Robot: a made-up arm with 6 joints. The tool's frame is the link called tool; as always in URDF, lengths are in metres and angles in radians.
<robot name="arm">
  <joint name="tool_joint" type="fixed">
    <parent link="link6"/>
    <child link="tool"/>
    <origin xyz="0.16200 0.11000 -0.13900" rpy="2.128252 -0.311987 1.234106"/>
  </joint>
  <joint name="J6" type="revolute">
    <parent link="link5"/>
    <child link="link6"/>
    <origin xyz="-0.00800 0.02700 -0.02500" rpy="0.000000 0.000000 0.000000"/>
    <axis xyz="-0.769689 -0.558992 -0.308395"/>
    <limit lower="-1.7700" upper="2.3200"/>
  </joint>
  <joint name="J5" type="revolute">
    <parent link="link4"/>
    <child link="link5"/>
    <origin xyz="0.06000 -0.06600 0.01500" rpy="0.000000 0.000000 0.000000"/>
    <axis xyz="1 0 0"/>
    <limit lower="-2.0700" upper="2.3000"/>
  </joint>
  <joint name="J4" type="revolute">
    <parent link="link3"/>
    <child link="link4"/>
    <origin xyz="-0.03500 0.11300 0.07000" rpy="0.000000 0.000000 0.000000"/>
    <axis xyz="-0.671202 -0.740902 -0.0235"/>
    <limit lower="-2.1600" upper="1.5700"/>
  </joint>
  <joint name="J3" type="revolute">
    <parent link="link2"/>
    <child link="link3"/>
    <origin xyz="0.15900 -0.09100 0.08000" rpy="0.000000 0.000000 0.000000"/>
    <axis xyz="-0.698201 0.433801 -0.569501"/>
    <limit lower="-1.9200" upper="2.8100"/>
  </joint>
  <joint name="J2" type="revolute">
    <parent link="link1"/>
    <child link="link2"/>
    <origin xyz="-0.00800 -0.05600 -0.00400" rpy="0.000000 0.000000 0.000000"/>
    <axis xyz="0 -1 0"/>
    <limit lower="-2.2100" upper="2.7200"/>
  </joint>
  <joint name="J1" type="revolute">
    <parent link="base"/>
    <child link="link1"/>
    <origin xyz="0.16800 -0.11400 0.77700" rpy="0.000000 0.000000 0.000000"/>
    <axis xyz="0 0 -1"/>
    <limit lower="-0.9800" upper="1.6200"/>
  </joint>
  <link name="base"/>
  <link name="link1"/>
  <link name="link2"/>
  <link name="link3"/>
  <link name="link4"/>
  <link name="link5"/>
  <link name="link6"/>
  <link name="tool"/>
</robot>
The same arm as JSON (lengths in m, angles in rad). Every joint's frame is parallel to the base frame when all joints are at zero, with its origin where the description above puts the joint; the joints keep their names.
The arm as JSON. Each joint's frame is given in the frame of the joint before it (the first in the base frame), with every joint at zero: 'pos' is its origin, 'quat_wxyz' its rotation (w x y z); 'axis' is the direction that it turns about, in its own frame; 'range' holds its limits. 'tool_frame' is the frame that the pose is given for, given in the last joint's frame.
{"length_unit": "m", "angle_unit": "rad", "joints": [{"joint": "J1", "pos": [0.168, -0.114, 0.777], "quat_wxyz": [1.0, 0.0, 0.0, 0.0], "axis": [0.0, 0.0, -1.0], "range": [-0.98, 1.62]}, {"joint": "J2", "pos": [-0.008, -0.056, -0.004], "quat_wxyz": [1.0, 0.0, 0.0, 0.0], "axis": [0.0, -1.0, 0.0], "range": [-2.21, 2.72]}, {"joint": "J3", "pos": [0.159, -0.091, 0.08], "quat_wxyz": [1.0, 0.0, 0.0, 0.0], "axis": [-0.698201, 0.433801, -0.569501], "range": [-1.92, 2.81]}, {"joint": "J4", "pos": [-0.035, 0.113, 0.07], "quat_wxyz": [1.0, 0.0, 0.0, 0.0], "axis": [-0.671202, -0.740902, -0.0235], "range": [-2.16, 1.57]}, {"joint": "J5", "pos": [0.06, -0.066, 0.015], "quat_wxyz": [1.0, 0.0, 0.0, 0.0], "axis": [1.0, 0.0, 0.0], "range": [-2.07, 2.3]}, {"joint": "J6", "pos": [-0.008, 0.027, -0.025], "quat_wxyz": [1.0, 0.0, 0.0, 0.0], "axis": [-0.769689, -0.558992, -0.308395], "range": [-1.77, 2.32]}], "tool_frame": {"pos": [0.162, 0.11, -0.139], "quat_wxyz": [0.31237, 0.748087, 0.438305, 0.388175]}}
